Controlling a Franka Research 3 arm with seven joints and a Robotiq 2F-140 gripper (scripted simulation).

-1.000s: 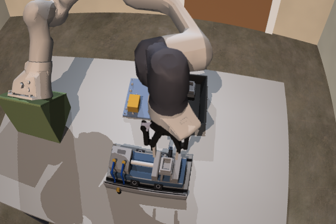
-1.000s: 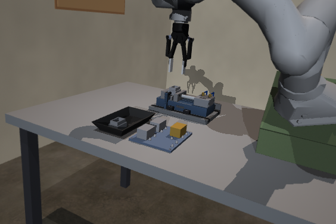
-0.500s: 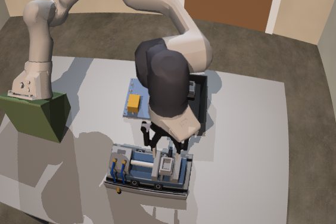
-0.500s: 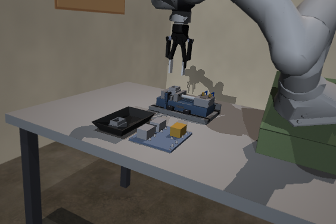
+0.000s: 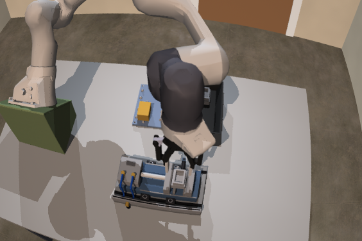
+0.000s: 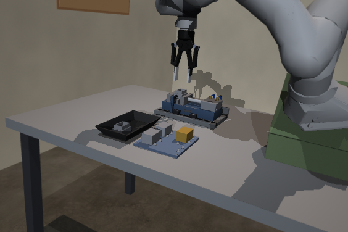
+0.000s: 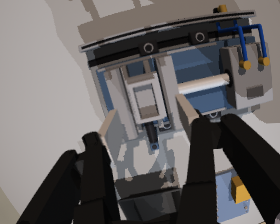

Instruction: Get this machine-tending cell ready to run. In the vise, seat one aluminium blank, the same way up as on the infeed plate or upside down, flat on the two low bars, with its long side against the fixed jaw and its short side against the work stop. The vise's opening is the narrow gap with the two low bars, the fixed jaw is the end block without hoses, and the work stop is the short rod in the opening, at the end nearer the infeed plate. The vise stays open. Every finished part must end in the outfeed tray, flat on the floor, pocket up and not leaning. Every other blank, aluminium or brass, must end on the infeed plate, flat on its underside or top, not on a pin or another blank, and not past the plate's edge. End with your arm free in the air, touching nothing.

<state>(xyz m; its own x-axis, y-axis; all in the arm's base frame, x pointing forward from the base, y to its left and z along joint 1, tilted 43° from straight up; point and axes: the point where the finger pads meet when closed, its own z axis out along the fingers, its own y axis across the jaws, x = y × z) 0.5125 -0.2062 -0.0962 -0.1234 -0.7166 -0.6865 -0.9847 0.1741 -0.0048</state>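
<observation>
My hand is 60 mm past the blue vise, 10 mm to the right of it and 150 mm above it. Round my hand: brass blank 130 mm behind, 300 mm to the left, 160 mm below; then aluminium blank 40 mm behind, 290 mm to the left, 160 mm below.
</observation>
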